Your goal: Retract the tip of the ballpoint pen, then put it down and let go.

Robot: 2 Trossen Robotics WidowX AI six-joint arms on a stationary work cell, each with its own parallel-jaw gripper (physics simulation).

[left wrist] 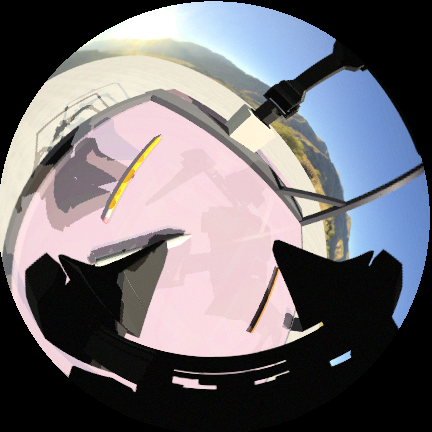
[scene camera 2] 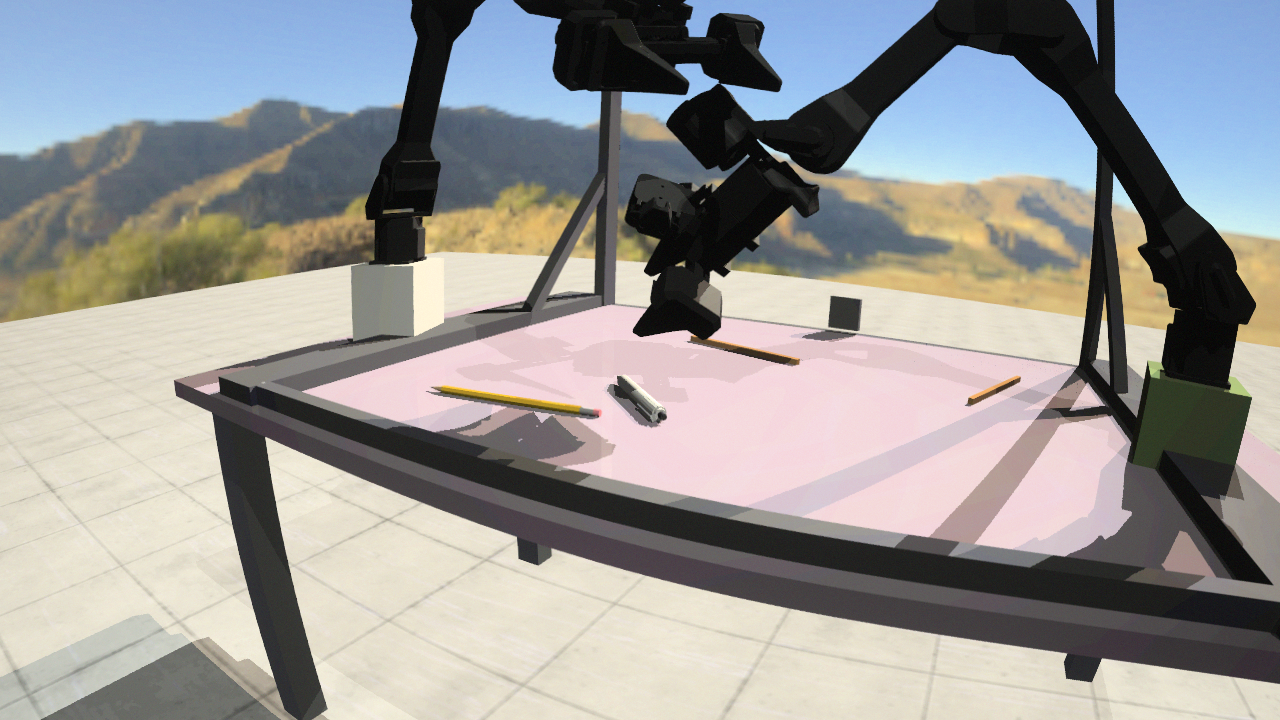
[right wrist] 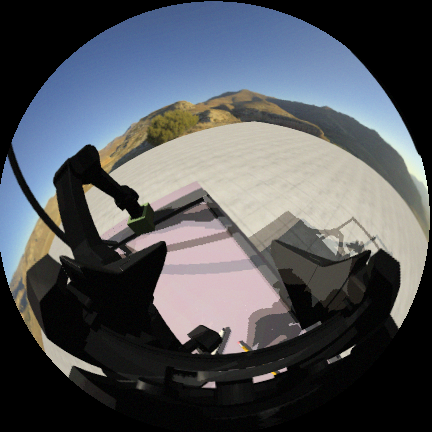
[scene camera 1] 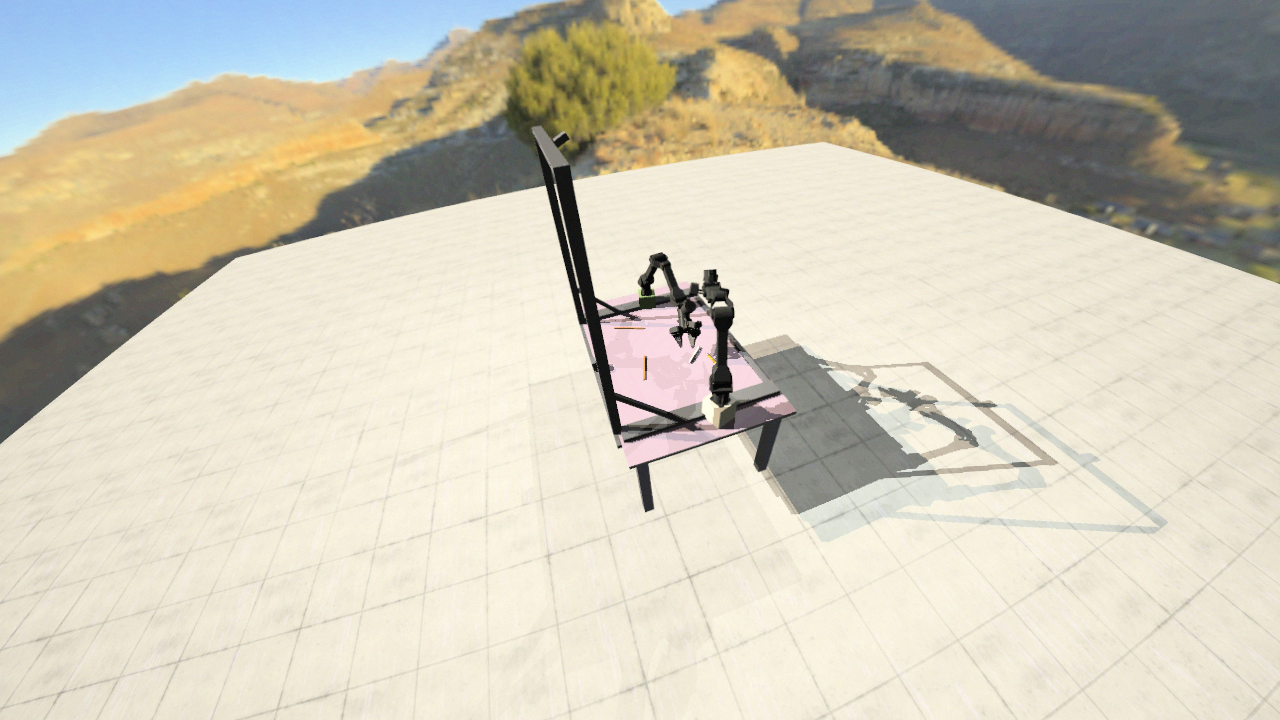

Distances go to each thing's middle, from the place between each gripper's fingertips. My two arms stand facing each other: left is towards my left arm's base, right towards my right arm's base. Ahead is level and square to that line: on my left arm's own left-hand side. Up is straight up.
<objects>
I see the ballpoint pen [scene camera 2: 653, 410] 5 cm ahead of my left hand, 2 cm to the left of it and 8 cm below it. Round my left hand: yellow pencil [scene camera 2: 546, 405] 12 cm ahead, 8 cm to the right, 8 cm below; then white arm base block [scene camera 2: 389, 299] 2 cm behind, 38 cm to the right, 3 cm below.
The ballpoint pen is 270 mm below my right hand, 130 mm to the right of it and 130 mm behind it. The rest, counted from my right hand: yellow pencil 280 mm below, 230 mm to the right, 50 mm behind; then white arm base block 530 mm to the right, 220 mm below, 190 mm behind.
</objects>
